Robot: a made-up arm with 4 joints.
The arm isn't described. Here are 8 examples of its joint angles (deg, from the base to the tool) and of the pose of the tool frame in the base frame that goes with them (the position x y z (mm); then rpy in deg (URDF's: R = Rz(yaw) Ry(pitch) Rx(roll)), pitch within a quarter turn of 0, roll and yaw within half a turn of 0).
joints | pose
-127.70 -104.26 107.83 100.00 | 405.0 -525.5 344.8 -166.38 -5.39 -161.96
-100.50 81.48 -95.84 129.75 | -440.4 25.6 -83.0 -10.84 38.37 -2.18
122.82 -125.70 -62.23 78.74 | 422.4 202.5 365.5 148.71 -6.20 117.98
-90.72 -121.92 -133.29 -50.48 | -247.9 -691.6 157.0 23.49 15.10 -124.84
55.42 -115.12 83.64 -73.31 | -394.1 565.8 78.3 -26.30 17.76 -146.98
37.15 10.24 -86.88 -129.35 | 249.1 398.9 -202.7 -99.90 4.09 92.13
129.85 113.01 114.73 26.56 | 25.4 -224.8 237.5 -32.48 -48.61 12.26
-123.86 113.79 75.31 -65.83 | -31.3 16.9 425.4 -156.01 -16.34 10.74
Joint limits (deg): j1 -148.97..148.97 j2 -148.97..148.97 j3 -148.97..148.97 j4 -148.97..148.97
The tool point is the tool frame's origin. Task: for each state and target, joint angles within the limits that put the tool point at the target. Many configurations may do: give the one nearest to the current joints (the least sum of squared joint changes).
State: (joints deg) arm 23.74 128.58 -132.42 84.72
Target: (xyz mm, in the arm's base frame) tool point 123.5 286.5 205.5
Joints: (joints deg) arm -7.07 123.66 -119.19 73.39
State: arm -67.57 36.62 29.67 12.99
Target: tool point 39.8 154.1 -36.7
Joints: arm -34.66 49.35 25.61 -28.99
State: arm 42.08 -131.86 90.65 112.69
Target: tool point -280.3 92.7 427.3
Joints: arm 31.83 -148.97 64.11 118.66
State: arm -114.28 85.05 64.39 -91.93
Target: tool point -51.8 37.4 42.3
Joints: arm -128.47 39.82 32.39 -87.77
